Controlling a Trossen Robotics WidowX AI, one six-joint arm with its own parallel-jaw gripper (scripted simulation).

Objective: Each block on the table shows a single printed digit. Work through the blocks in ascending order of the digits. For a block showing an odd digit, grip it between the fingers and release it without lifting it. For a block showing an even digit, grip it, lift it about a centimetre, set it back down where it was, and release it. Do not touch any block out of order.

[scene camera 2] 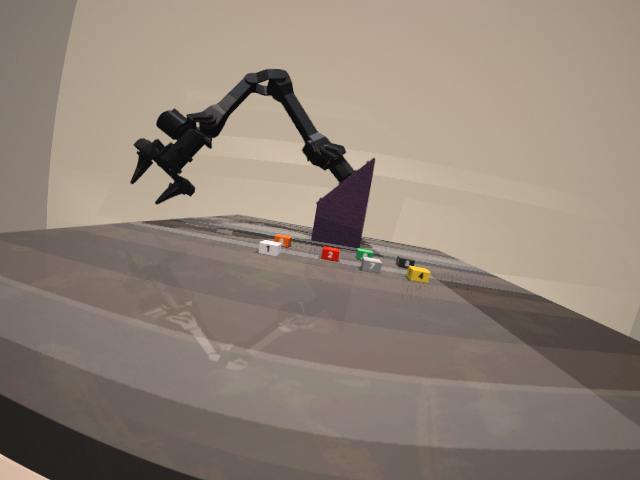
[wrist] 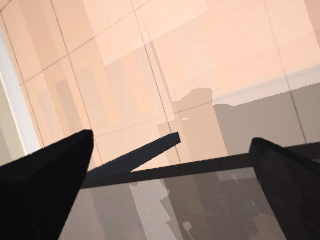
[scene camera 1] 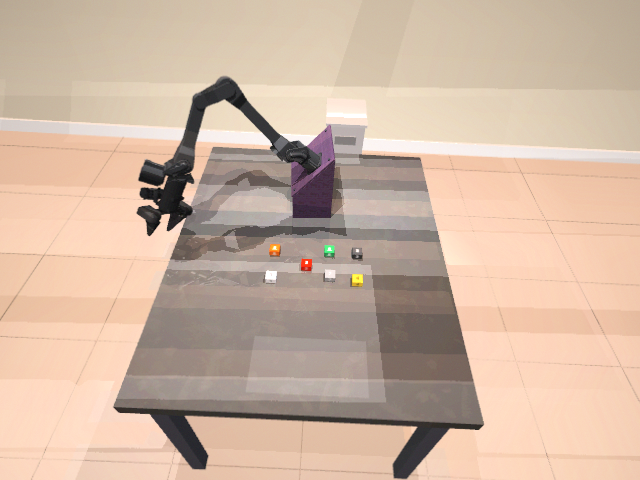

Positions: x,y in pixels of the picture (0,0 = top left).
Labels:
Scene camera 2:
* my gripper: 143,194
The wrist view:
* my gripper: 172,141
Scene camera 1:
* my gripper: 158,233

